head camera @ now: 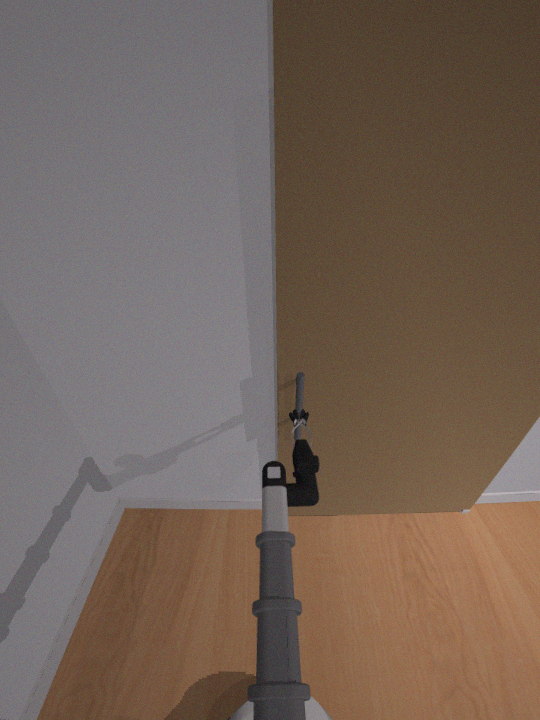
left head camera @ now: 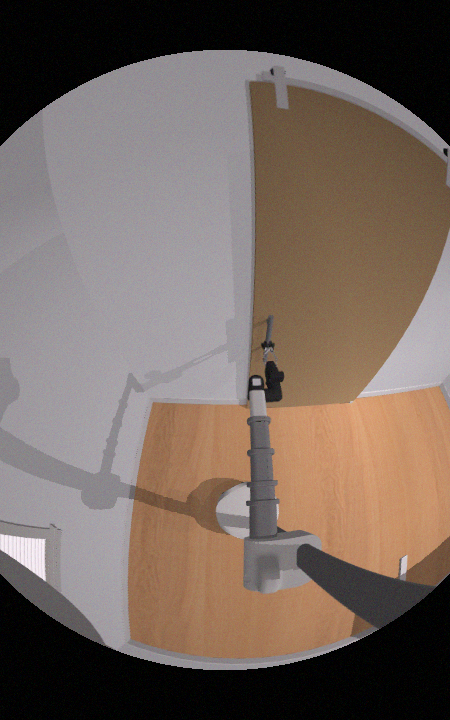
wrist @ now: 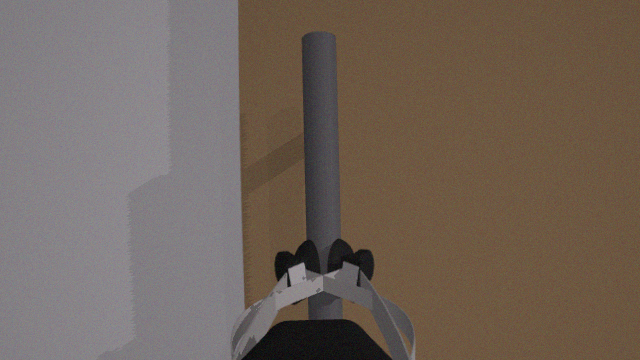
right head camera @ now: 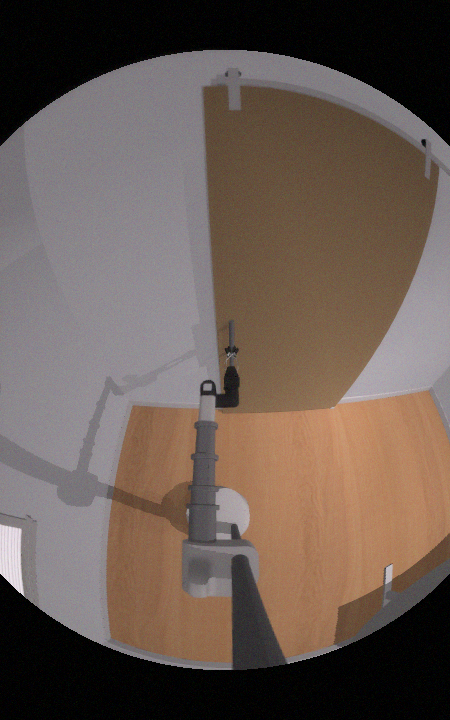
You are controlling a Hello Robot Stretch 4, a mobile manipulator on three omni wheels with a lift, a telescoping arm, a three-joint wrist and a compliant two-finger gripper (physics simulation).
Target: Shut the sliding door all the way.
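Where they show: gripper, fingertip midpoint: [head camera: 298,410] [left head camera: 267,341] [wrist: 324,259] [right head camera: 231,346]; robot's base, link origin: [left head camera: 246,509] [right head camera: 219,513].
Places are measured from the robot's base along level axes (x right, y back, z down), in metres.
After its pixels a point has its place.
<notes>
The brown sliding door [head camera: 406,232] {x 0.359, y -0.850, z -1.408 m} [left head camera: 344,212] {x 0.373, y -0.849, z -1.493 m} [right head camera: 313,223] {x 0.415, y -0.849, z -1.446 m} [wrist: 490,150] {x 0.252, y -0.852, z -0.918 m} fills the right part of the views. Its left edge meets the white door frame at the left, and no gap shows between them. A grey upright bar handle [head camera: 299,389] {x 0.092, y -0.786, z -0.949 m} [left head camera: 270,326] {x 0.098, y -0.785, z -0.949 m} [right head camera: 231,330] {x 0.097, y -0.786, z -0.955 m} [wrist: 320,140] {x 0.095, y -0.785, z -0.923 m} stands out from the door near its left edge. My gripper [head camera: 299,417] {x 0.096, y -0.804, z -0.835 m} [left head camera: 267,347] {x 0.096, y -0.804, z -0.835 m} [right head camera: 231,352] {x 0.096, y -0.804, z -0.835 m} [wrist: 324,259] {x 0.096, y -0.804, z -0.835 m} is shut on the lower part of the handle, with one black fingertip on each side of it. The handle's lower end is hidden behind the gripper.
A white wall [head camera: 133,232] {x -0.372, y -0.921, z -1.416 m} [left head camera: 148,238] {x -0.419, y -0.921, z -1.367 m} [right head camera: 122,238] {x -0.366, y -0.920, z -1.405 m} [wrist: 80,100] {x -0.174, y -0.917, z -0.992 m} runs left of the door and turns a corner at the far left. The door hangs from a top rail by metal hangers [left head camera: 281,90] [right head camera: 234,92] {x 0.124, y -0.849, z -1.971 m}. My arm [head camera: 277,628] {x 0.001, y -0.205, z -0.948 m} [left head camera: 261,461] {x 0.000, y -0.202, z -0.948 m} [right head camera: 203,467] {x 0.003, y -0.198, z -0.948 m} reaches out over the wooden floor [head camera: 406,610] {x 0.567, y -0.426, z 0.028 m}.
</notes>
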